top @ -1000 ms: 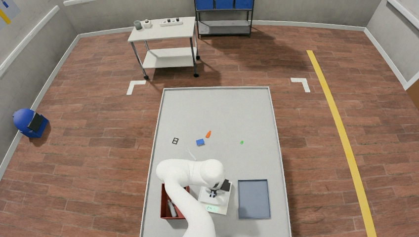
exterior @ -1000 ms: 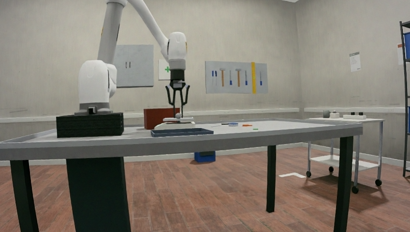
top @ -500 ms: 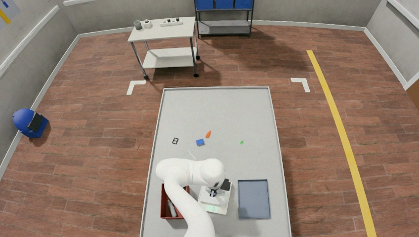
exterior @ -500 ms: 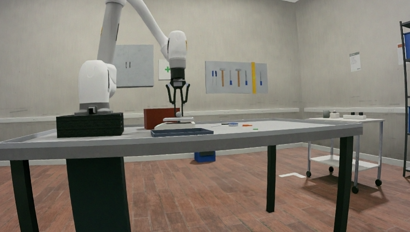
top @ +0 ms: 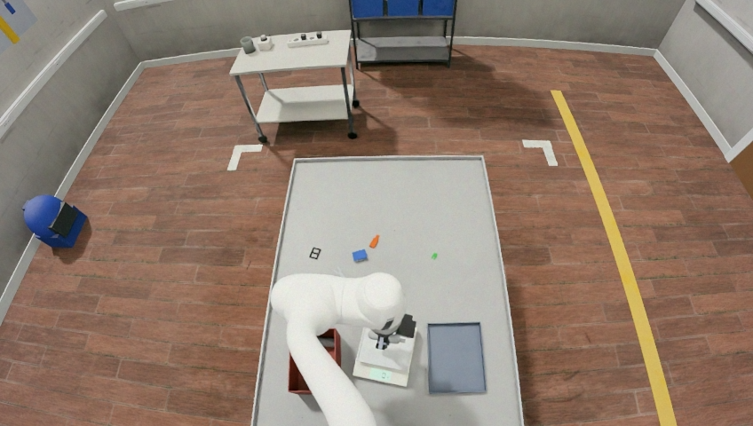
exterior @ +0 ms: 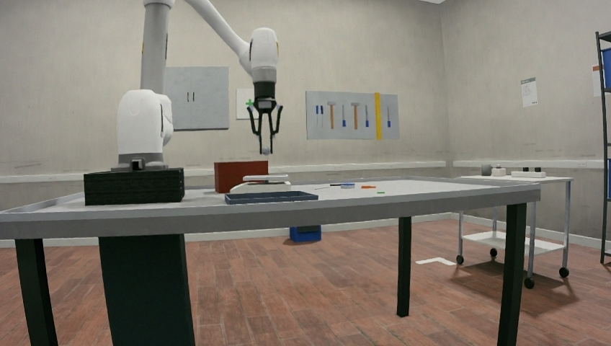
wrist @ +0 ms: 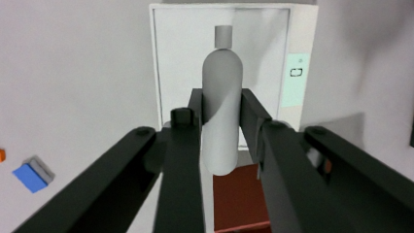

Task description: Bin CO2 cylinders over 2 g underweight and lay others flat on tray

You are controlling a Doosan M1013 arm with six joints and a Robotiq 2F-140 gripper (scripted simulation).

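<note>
The blue-grey tray lies 23 cm to the right of my hand, 17 cm below it and 5 cm behind it. Also, from my hand: grey CO2 cylinder (3 cm below, 2 cm to the right); scale platform (12 cm below); scale (14 cm below, 1 cm behind).
</note>
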